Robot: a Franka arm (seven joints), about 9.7 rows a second.
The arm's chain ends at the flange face. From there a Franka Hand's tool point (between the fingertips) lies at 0.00 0.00 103.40 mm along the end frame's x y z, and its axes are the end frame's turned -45 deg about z.
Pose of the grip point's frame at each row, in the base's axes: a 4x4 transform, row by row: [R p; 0 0 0 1], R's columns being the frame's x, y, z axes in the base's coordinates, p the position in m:
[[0.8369 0.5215 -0.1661 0.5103], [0.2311 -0.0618 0.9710 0.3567], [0.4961 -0.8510 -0.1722 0.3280], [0 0 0 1]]
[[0.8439 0.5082 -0.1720 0.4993], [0.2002 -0.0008 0.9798 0.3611], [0.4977 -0.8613 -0.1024 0.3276], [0 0 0 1]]
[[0.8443 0.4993 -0.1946 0.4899], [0.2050 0.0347 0.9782 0.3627], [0.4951 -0.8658 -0.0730 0.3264], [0 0 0 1]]
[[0.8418 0.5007 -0.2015 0.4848], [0.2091 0.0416 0.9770 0.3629], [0.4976 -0.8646 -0.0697 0.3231], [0 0 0 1]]
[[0.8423 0.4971 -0.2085 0.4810], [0.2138 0.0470 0.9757 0.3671], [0.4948 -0.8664 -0.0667 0.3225], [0 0 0 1]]
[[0.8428 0.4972 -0.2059 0.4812], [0.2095 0.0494 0.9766 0.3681], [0.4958 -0.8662 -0.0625 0.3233], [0 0 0 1]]
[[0.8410 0.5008 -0.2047 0.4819], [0.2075 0.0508 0.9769 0.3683], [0.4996 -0.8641 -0.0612 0.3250], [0 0 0 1]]
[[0.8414 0.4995 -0.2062 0.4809], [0.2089 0.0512 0.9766 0.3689], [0.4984 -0.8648 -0.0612 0.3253], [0 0 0 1]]
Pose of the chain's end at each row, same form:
[[0.9605 -0.2230 -0.1661 0.5275], [0.1197 -0.2071 0.9710 0.2563], [-0.2510 -0.9525 -0.1722 0.3458], [0 0 0 1]]
[[0.9561 -0.2374 -0.1720 0.5171], [0.1410 -0.1421 0.9798 0.2598], [-0.2571 -0.9610 -0.1024 0.3382], [0 0 0 1]]
[[0.9501 -0.2440 -0.1946 0.5100], [0.1695 -0.1204 0.9782 0.2616], [-0.2621 -0.9623 -0.0730 0.3339], [0 0 0 1]]
[[0.9493 -0.2412 -0.2015 0.5056], [0.1773 -0.1184 0.9770 0.2619], [-0.2595 -0.9632 -0.0697 0.3303], [0 0 0 1]]
[[0.9471 -0.2441 -0.2085 0.5026], [0.1844 -0.1179 0.9757 0.2662], [-0.2628 -0.9625 -0.0667 0.3294], [0 0 0 1]]
[[0.9475 -0.2444 -0.2059 0.5025], [0.1831 -0.1132 0.9766 0.2671], [-0.2619 -0.9631 -0.0625 0.3298], [0 0 0 1]]
[[0.9488 -0.2406 -0.2047 0.5031], [0.1826 -0.1108 0.9769 0.2673], [-0.2577 -0.9643 -0.0612 0.3313], [0 0 0 1]]
[[0.9482 -0.2418 -0.2062 0.5022], [0.1839 -0.1115 0.9766 0.2679], [-0.2591 -0.9639 -0.0612 0.3316], [0 0 0 1]]

